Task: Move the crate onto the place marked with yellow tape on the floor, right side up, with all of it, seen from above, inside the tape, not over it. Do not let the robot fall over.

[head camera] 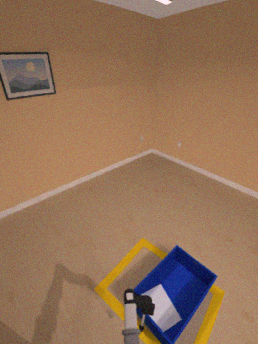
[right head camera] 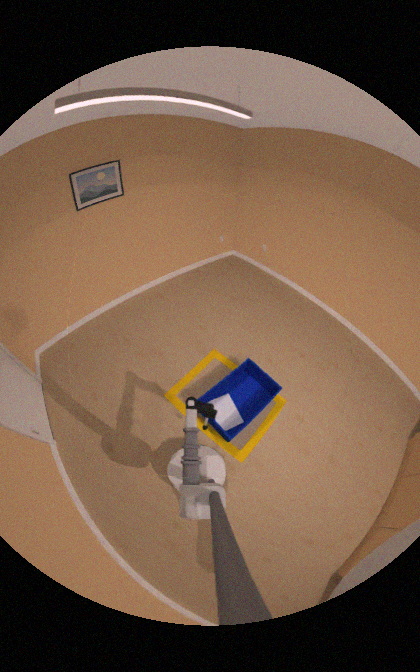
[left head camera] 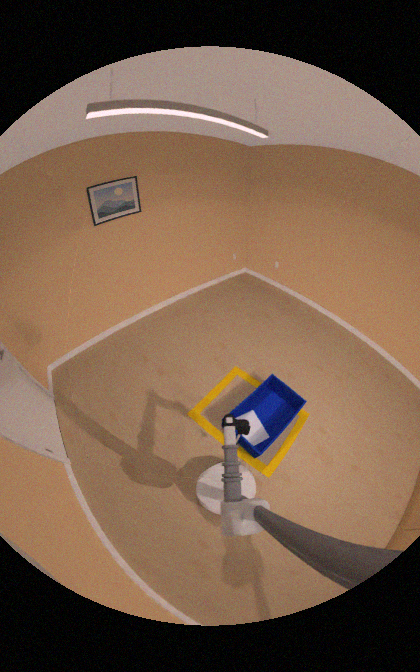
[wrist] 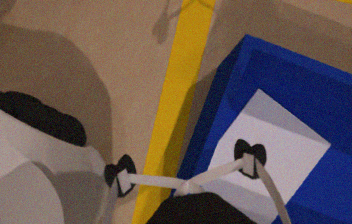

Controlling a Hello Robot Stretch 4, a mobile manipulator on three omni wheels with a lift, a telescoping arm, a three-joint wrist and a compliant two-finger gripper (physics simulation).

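Frame: origin at the robot's base, x ahead, y left, z up, level; centimetres.
Where they show: gripper, between the fingertips: (wrist: 184,160).
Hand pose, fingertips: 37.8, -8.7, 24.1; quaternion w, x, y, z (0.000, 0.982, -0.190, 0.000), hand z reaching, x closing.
After its pixels a point has its place, as x, y, z.
The blue open-topped crate (head camera: 186,277) {70.3, -51.9, -1.0} (left head camera: 274,404) (right head camera: 248,391) (wrist: 300,82) {60.1, -9.4, 12.9} is upright, with a white box (head camera: 162,310) {46.5, -25.1, -0.3} (left head camera: 256,431) (right head camera: 228,413) (wrist: 280,145) {56.3, -21.6, -0.3} inside. It stands over the yellow tape outline (head camera: 122,265) {86.1, 6.2, -2.7} (left head camera: 215,392) (right head camera: 195,372) (wrist: 176,90) {42.2, 1.2, -2.8} and hides part of the far-right strip in the head views. Whether its base lies on that strip is hidden. In the wrist view its near wall runs beside the near strip. My gripper (head camera: 145,317) {37.8, -8.7, 24.1} (wrist: 184,160) {37.8, -8.7, 24.1} is open above that wall, one fingertip over the white box, the other over floor outside the tape.
My round white base (left head camera: 246,482) (right head camera: 214,465) stands just outside the near tape side. Walls with white skirting (left head camera: 165,306) (right head camera: 150,284) meet in a corner beyond the crate. A brown wooden piece (right head camera: 395,505) is at the far right. A pale panel (left head camera: 25,405) is at the left.
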